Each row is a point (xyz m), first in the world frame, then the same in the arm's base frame.
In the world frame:
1: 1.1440 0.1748 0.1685
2: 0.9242 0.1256 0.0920
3: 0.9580 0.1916 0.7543
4: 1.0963 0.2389 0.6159
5: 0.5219 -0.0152 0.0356
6: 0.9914 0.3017 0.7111
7: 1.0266 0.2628 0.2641
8: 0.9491 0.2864 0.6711
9: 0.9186 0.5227 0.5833
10: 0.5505 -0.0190 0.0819
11: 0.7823 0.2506 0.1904
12: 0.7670 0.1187 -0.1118
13: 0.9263 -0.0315 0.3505
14: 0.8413 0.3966 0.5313
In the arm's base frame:
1: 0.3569 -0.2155 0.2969
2: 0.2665 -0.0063 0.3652
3: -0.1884 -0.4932 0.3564
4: 0.0118 -0.5078 0.3419
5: 0.0251 0.3416 0.4395
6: -0.1061 -0.5301 0.4399
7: 0.2378 -0.2403 0.4229
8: -0.1063 -0.4707 0.4498
9: 0.0044 -0.4887 0.6777
10: 0.0070 0.2945 0.4189
11: 0.1404 -0.0325 0.5351
12: 0.3206 0.2307 0.4501
13: 0.0327 -0.1155 0.2073
14: -0.0381 -0.3546 0.6085

